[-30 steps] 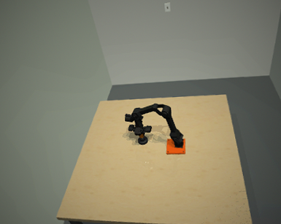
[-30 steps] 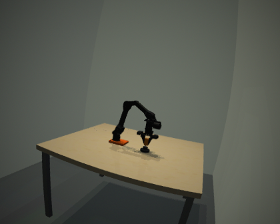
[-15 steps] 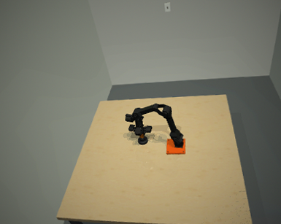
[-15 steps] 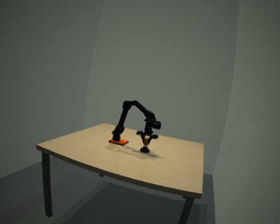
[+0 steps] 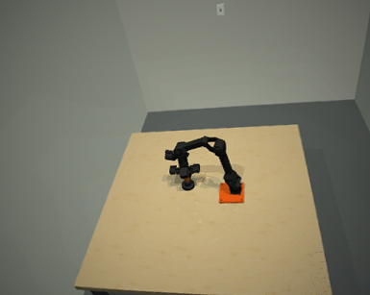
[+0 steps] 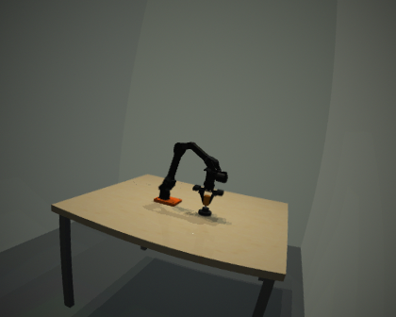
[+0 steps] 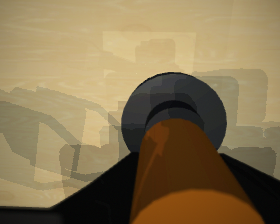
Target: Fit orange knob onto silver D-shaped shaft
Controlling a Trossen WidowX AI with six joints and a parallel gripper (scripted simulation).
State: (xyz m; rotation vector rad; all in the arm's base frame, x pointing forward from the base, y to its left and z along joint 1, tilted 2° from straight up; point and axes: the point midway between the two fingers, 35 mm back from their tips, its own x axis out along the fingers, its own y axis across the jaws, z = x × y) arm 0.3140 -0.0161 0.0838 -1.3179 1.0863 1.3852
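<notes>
Right now my gripper tip is 4 cm above the round dark pedestal. The rest, counted from my gripper tip: orange knob (3 cm above).
</notes>
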